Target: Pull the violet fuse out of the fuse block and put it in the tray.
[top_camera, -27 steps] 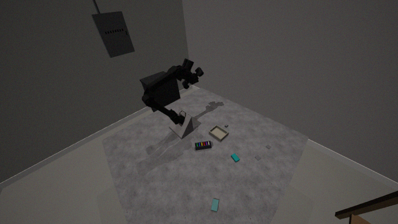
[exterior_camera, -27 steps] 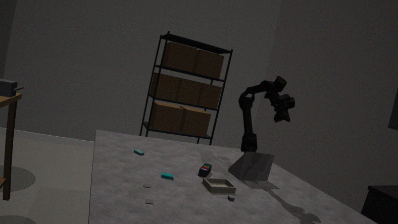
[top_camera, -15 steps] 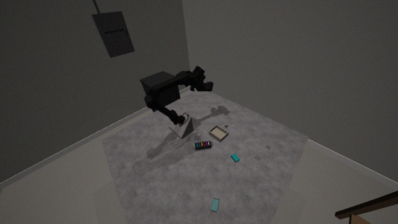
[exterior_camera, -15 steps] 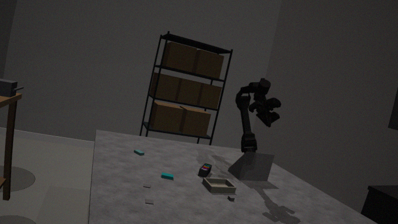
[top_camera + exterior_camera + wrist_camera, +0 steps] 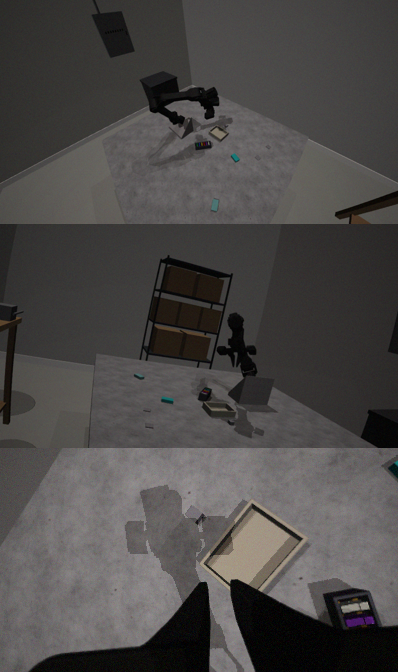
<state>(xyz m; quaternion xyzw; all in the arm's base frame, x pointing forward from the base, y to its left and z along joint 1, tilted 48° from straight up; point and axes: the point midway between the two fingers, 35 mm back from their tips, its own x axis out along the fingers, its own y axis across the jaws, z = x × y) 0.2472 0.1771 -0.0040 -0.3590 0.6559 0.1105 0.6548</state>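
My gripper tip is 20 cm above the violet fuse, 15 cm to the left of it and 4 cm short of it. The rest, counted from my gripper tip: small dark chip (22 cm below, 13 cm to the left, 4 cm ahead); then tan tray (23 cm below, 4 cm ahead, 1 cm to the left).
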